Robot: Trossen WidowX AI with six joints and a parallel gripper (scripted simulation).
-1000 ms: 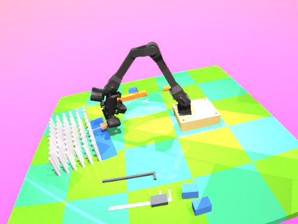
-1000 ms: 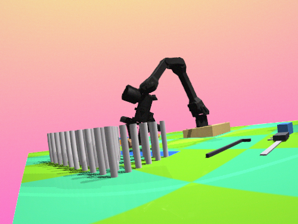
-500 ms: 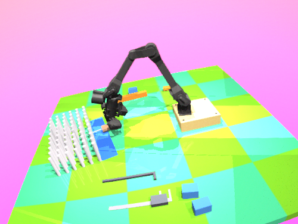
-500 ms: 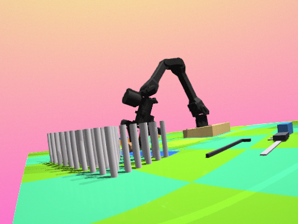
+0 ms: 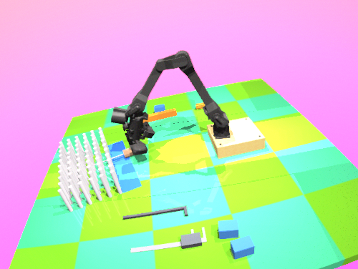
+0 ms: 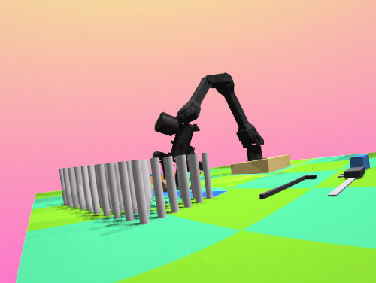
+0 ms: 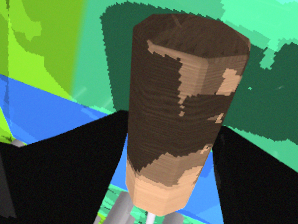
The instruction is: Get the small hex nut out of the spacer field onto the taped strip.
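Now: the blue taped strip 40 mm ahead of my gripper tip, 60 mm to the left of it and 20 mm below it. Round my gripper tip: wooden-handled hook tool: 90 mm ahead, 50 mm to the left; orange bar: 70 mm behind, 310 mm to the right.
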